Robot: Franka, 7 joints.
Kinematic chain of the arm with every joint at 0, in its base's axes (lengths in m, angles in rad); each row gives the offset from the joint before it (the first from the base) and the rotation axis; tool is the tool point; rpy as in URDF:
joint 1: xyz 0 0 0.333 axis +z
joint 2: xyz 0 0 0 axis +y
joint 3: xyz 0 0 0.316 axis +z
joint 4: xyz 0.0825 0 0 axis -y
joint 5: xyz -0.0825 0 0.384 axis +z
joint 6: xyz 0 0 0 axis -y
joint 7: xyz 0.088 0 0 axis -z
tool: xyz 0 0 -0.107 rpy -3.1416 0 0
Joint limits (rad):
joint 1: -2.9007..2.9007
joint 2: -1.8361..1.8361
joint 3: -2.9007..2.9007
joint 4: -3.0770..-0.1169
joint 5: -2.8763..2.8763
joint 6: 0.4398..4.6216
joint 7: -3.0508..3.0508
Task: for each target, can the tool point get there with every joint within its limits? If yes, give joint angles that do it. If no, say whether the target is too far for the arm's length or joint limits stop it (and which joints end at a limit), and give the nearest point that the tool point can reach.
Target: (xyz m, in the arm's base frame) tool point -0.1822 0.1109 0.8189
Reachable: yes | joints 2.3781 -1.0392 -0.0633 -2.3554 2.1403 1.7105 0.6143
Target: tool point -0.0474 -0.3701 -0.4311
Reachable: no: joint limits stop it (at a limit: joint 2) | nearest point -0.0460 -0.3588 -0.3549 | short by 0.077 m
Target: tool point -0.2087 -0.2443 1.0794
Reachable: yes | joints 1.8205 -0.3859 1.4383 -0.4531 2.2575 3.2128 0.5035
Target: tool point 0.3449 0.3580 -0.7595
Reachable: no: too far | nearest point 0.2792 0.2898 -0.3473 | short by 0.423 m
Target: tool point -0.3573 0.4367 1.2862
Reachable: no: too far | nearest point -0.2767 0.3382 1.0712 | short by 0.250 m
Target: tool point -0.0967 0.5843 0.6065
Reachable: yes | joints -0.0612 -0.9557 1.4415 -1.8885 -1.9542 1.8637 -2.0644
